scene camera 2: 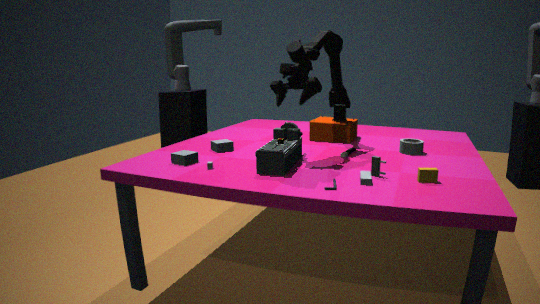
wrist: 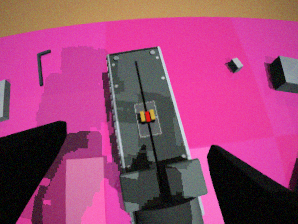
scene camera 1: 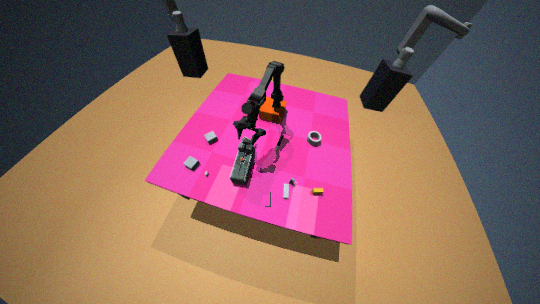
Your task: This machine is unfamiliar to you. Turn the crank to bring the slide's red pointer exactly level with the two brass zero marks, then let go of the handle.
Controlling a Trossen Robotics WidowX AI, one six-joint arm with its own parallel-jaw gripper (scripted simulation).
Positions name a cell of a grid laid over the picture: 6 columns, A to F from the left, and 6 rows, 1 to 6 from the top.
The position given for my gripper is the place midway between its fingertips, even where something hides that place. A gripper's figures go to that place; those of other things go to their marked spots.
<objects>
My gripper (wrist: C4) is 0.10 m from the lens. A grey slide machine (wrist: D5) is 0.22 m from the lens.
</objects>
